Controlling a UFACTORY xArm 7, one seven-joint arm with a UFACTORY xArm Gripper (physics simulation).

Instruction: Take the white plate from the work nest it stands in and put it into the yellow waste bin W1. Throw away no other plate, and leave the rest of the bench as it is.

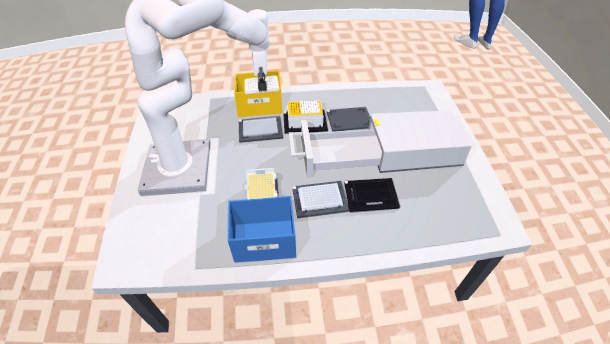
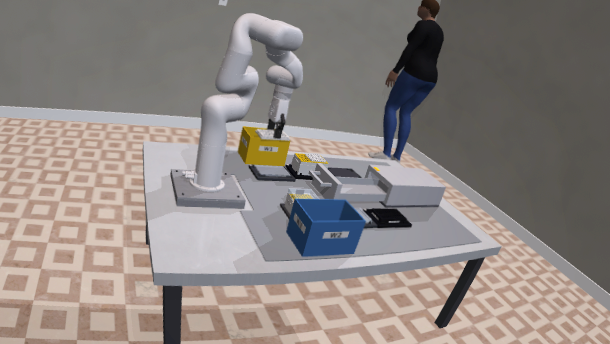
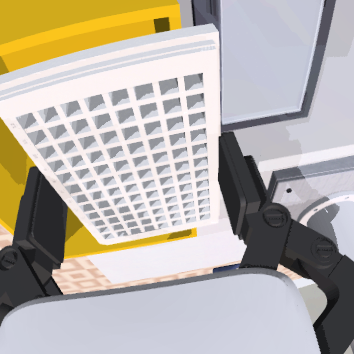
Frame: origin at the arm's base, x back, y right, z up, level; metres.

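Seen in the pictures: gripper, fingertip midpoint: (image 1: 262, 84) (image 2: 273, 134) (image 3: 134, 166); arm's base, origin of the base link: (image 1: 175, 164) (image 2: 206, 184) (image 3: 328, 210).
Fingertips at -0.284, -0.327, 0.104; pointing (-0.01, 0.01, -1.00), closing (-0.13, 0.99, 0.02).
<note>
Offsets run from my fingertips to a thing's middle, as dx, dy, dz. "spot": to the spot under its first point.
The white plate {+0.004, +0.001, -0.001} (image 1: 252, 85) (image 2: 264, 134) (image 3: 148, 145) has a grid of square wells. My gripper (image 1: 262, 86) (image 2: 276, 132) (image 3: 134, 166) is shut on it, with one black finger at each long side. The plate is over the mouth of the yellow waste bin W1 {+0.024, -0.034, -0.069} (image 1: 257, 110) (image 2: 275, 157) (image 3: 100, 20), at about the height of its rim. I cannot tell whether plate and rim touch. A dark-framed nest {+0.004, +0.120, -0.120} (image 1: 242, 132) (image 2: 256, 173) (image 3: 314, 80) in front of the bin has a pale grey middle and no plate on it.
A yellow-and-white rack {-0.164, +0.071, -0.085} (image 1: 305, 108) stands right of that nest. A grey unit {spot: -0.576, +0.275, -0.027} (image 1: 425, 142) has its drawer {spot: -0.310, +0.239, -0.111} (image 1: 345, 150) pulled out. A yellow plate {-0.037, +0.448, -0.091} (image 1: 261, 185), a pale plate {-0.221, +0.448, -0.110} (image 1: 320, 196), a black plate {-0.388, +0.427, -0.110} (image 1: 372, 192) and blue bin W2 {-0.057, +0.605, -0.069} (image 1: 240, 253) (image 2: 320, 245) stand nearer the front.
</note>
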